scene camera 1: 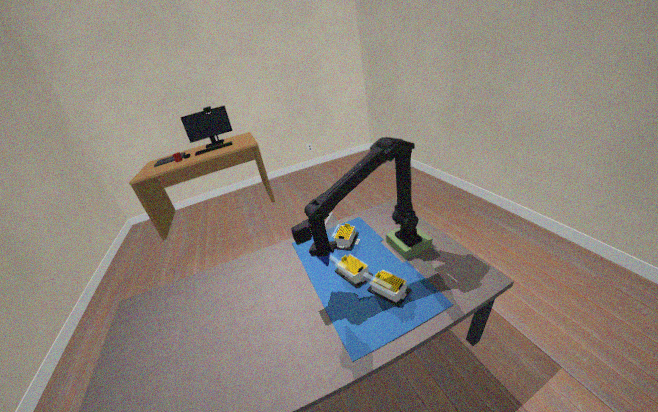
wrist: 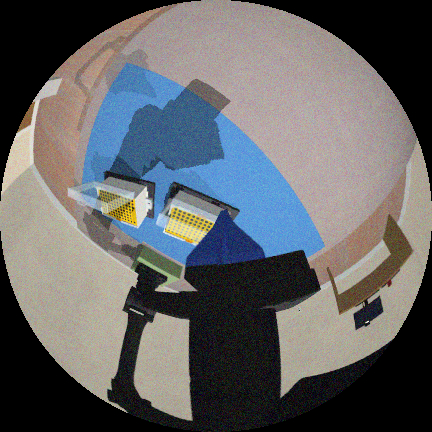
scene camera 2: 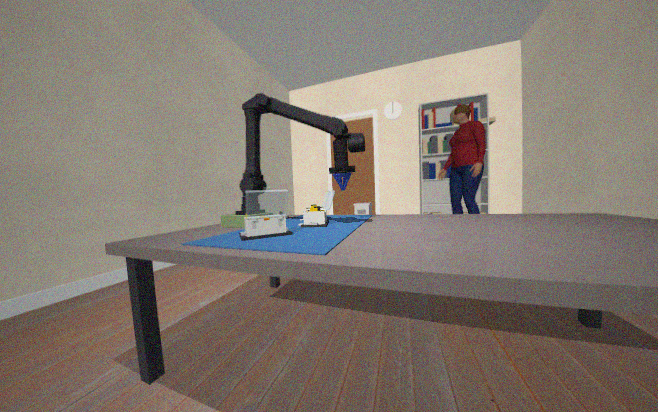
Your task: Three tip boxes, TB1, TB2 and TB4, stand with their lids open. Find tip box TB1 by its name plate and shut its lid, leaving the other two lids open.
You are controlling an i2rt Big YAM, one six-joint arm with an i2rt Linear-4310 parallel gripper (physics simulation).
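Note:
Three white tip boxes with yellow racks stand with clear lids raised: front, middle, and back. A box with an upright lid, probably the back one, shows in scene view 2. The name plates are too small to read, so I cannot tell which is TB1. My gripper is shut and empty, its blue fingertips pointing down. It is above the mat, near the middle box; its tip overlaps that box's edge in the wrist view, which hides the back box.
The boxes stand on a blue mat on the grey table. The arm's green base is beside the mat. A desk and a person are away from the table.

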